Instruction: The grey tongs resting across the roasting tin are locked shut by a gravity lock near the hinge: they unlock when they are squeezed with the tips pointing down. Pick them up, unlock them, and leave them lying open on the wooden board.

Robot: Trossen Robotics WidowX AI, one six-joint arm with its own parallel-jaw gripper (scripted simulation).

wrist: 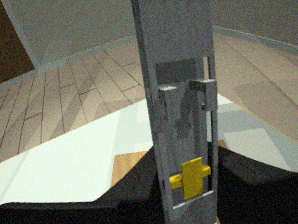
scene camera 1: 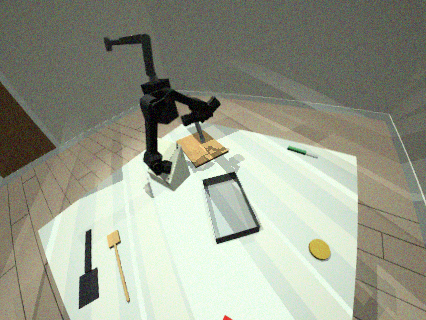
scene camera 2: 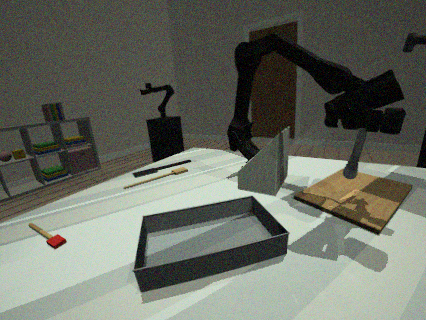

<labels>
A black spatula (scene camera 1: 88, 284) is 0.84 m from the lens. A wooden board (scene camera 1: 198, 153): 1.01 m from the lens. A grey roasting tin (scene camera 1: 231, 214): 0.71 m from the lens. The marked spots on the wooden board and the black spatula are 0.81 m apart.
</labels>
